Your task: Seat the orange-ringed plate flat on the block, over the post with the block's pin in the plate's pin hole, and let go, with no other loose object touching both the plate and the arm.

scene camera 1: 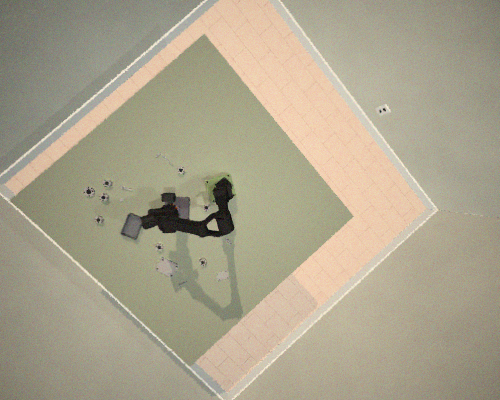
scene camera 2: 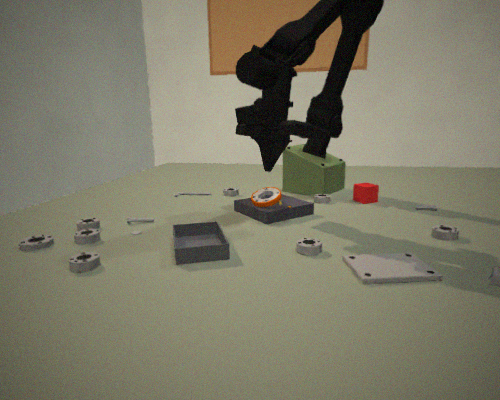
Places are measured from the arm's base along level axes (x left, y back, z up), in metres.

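Where they show: gripper, fingertip midpoint: (scene camera 2: pixel 267 171); arm's base, link origin: (scene camera 1: pixel 224 185) (scene camera 2: pixel 314 151).
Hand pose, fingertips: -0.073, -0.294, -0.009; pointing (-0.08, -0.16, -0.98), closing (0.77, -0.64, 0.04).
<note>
Things, the pixels of their top centre, and the offset from my fingertips, as dx, dy, dz. "pt": a spot on its surface instead.
- orange-ringed plate, top centre: (scene camera 2: pixel 273 194) (scene camera 1: pixel 176 209) +0.008, +0.018, -0.054
- dark block, surface spot: (scene camera 2: pixel 297 207) pt +0.065, -0.012, -0.072
- dark open tray, top centre: (scene camera 2: pixel 198 233) (scene camera 1: pixel 131 226) -0.070, -0.219, -0.069
- red cube, top centre: (scene camera 2: pixel 366 184) +0.207, +0.163, -0.054
- pale flat plate, top centre: (scene camera 2: pixel 389 264) (scene camera 1: pixel 167 267) +0.220, -0.241, -0.086
The orange-ringed plate (scene camera 2: pixel 266 197) lies tilted on the dark block (scene camera 2: pixel 297 207), its far side higher than its near side, so it is not flat. In scene camera 1 the block (scene camera 1: pixel 184 207) shows partly beside the arm. A small yellow pin shows at the plate's right edge in scene camera 2; the post is hidden. My gripper (scene camera 2: pixel 268 169) is shut and empty, pointing down above the plate with a gap between them. In scene camera 1 the arm hides the fingertips and most of the plate.
A dark open tray (scene camera 1: pixel 132 226) (scene camera 2: pixel 201 249) stands near the block. A green base block (scene camera 2: pixel 312 172) stands behind, with a red cube (scene camera 2: pixel 366 193) to its right. A pale flat plate (scene camera 2: pixel 392 268) lies at the front right. Several grey ringed discs and small rods lie around.
</note>
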